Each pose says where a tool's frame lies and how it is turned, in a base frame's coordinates. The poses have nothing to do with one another.
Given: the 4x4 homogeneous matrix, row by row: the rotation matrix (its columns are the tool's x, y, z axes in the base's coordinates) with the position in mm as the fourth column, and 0 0 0 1 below. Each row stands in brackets.
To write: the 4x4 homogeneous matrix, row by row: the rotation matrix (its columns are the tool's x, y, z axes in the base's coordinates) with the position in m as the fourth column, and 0 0 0 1 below. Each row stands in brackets. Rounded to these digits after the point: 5 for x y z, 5 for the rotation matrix.
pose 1, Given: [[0.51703 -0.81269 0.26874 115.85], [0.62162 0.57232 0.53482 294.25], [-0.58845 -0.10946 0.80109 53.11], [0 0 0 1]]
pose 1, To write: [[0.51703 -0.81269 0.26874 0.11585], [0.62162 0.57232 0.53482 0.29425], [-0.58845 -0.10946 0.80109 0.05311], [0 0 0 1]]
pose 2, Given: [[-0.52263 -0.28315 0.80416 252.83], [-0.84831 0.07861 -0.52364 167.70], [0.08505 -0.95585 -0.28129 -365.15], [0 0 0 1]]
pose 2, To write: [[-0.52263 -0.28315 0.80416 0.25283], [-0.84831 0.07861 -0.52364 0.16770], [0.08505 -0.95585 -0.28129 -0.36515], [0 0 0 1]]
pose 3, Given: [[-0.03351 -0.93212 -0.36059 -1.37], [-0.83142 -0.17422 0.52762 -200.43], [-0.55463 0.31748 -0.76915 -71.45], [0 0 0 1]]
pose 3, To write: [[-0.03351 -0.93212 -0.36059 -0.00137], [-0.83142 -0.17422 0.52762 -0.20043], [-0.55463 0.31748 -0.76915 -0.07145], [0 0 0 1]]
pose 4, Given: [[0.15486 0.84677 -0.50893 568.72], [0.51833 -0.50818 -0.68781 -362.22], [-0.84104 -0.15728 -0.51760 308.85], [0 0 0 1]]
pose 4, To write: [[0.15486 0.84677 -0.50893 0.56872], [0.51833 -0.50818 -0.68781 -0.36222], [-0.84104 -0.15728 -0.51760 0.30885], [0 0 0 1]]
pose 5, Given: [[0.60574 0.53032 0.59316 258.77], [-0.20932 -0.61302 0.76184 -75.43], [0.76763 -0.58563 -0.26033 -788.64], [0 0 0 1]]
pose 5, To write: [[0.60574 0.53032 0.59316 0.25877], [-0.20932 -0.61302 0.76184 -0.07543], [0.76763 -0.58563 -0.26033 -0.78864], [0 0 0 1]]
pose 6, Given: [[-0.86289 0.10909 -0.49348 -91.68], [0.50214 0.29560 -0.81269 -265.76], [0.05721 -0.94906 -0.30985 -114.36], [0 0 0 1]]
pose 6, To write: [[-0.86289 0.10909 -0.49348 -0.09168], [0.50214 0.29560 -0.81269 -0.26576], [0.05721 -0.94906 -0.30985 -0.11436], [0 0 0 1]]
